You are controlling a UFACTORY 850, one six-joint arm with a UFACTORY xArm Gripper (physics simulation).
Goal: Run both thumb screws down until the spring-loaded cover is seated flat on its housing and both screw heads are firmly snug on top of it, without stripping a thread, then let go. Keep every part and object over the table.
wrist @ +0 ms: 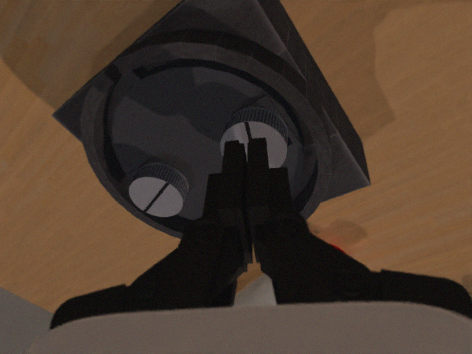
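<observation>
The dark round cover (145,120) sits inside the raised ring of the dark housing (345,172). One thumb screw (156,196), with a light slotted head and knurled side, stands at the cover's lower left. The other thumb screw (274,145) stands at the right of the cover, its slot running nearly upright in the view. My gripper (250,167) is shut with nothing between its fingers. Its tips overlap the right screw's head in the view and hide its lower part; whether they touch it I cannot tell. The gap under the cover and under the heads cannot be judged.
The housing stands on a wooden table (60,240). A small red thing (336,247) shows partly behind the right finger. A grey surface (20,320) shows at the lower left corner. Shadows fall on the wood at the upper left and right.
</observation>
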